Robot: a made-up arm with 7 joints. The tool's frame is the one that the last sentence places.
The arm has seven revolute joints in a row. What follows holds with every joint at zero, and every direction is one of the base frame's. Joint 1 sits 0.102 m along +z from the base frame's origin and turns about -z. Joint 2 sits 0.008 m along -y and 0.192 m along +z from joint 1 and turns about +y. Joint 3 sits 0.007 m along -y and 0.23 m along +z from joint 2 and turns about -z. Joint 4 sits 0.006 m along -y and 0.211 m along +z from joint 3 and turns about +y. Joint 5 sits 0.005 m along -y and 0.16 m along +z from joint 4 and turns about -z. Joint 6 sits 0.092 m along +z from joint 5 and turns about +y. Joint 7 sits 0.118 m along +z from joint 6 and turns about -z. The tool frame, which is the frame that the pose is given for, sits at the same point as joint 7; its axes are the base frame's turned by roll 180, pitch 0 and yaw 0 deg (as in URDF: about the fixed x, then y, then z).
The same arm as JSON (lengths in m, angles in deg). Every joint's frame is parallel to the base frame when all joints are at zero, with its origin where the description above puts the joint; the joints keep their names.
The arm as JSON. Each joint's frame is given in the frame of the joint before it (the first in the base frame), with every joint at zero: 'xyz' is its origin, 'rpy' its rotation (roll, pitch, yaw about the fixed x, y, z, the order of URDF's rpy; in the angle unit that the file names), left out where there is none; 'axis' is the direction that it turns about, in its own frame. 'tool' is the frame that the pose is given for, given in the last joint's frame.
{"units": {"length": "m", "angle": "deg"}, "joints": [{"name": "joint 1", "type": "revolute", "origin": {"xyz": [0.0, 0.0, 0.102]}, "axis": "-z"}, {"name": "joint 2", "type": "revolute", "origin": {"xyz": [0.0, -0.008, 0.192]}, "axis": "+y"}, {"name": "joint 3", "type": "revolute", "origin": {"xyz": [0.0, -0.007, 0.23]}, "axis": "-z"}, {"name": "joint 4", "type": "revolute", "origin": {"xyz": [0.0, -0.006, 0.211]}, "axis": "+y"}, {"name": "joint 5", "type": "revolute", "origin": {"xyz": [0.0, -0.005, 0.16]}, "axis": "-z"}, {"name": "joint 6", "type": "revolute", "origin": {"xyz": [0.0, 0.0, 0.092]}, "axis": "+y"}, {"name": "joint 7", "type": "revolute", "origin": {"xyz": [0.0, 0.0, 0.118]}, "axis": "-z"}], "tool": {"origin": {"xyz": [0.0, 0.0, 0.0], "rpy": [180.0, 0.0, 0.0]}}}
